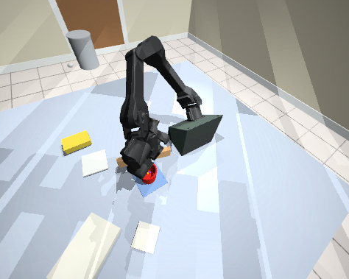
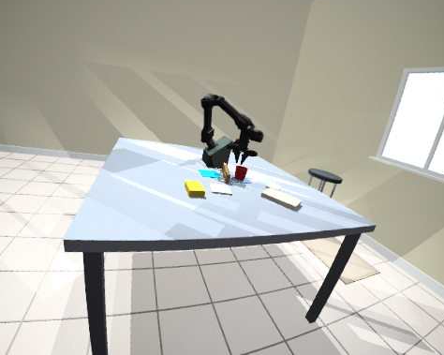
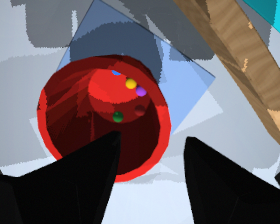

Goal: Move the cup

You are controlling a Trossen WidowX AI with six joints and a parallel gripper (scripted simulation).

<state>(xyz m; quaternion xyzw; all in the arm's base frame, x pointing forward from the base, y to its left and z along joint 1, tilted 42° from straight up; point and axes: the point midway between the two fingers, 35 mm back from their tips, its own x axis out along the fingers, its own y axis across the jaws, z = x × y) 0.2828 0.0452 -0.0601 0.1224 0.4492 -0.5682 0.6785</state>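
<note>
Right now my gripper tip is 5 cm above the red cup, 2 cm short of it and 1 cm to the right of it. From my gripper tip the other things lie so: wooden bar 7 cm to the right, 7 cm below; cyan pad 16 cm to the right, 10 cm below, 3 cm behind; blue pad 10 cm below, 2 cm to the left, 2 cm ahead.
</note>
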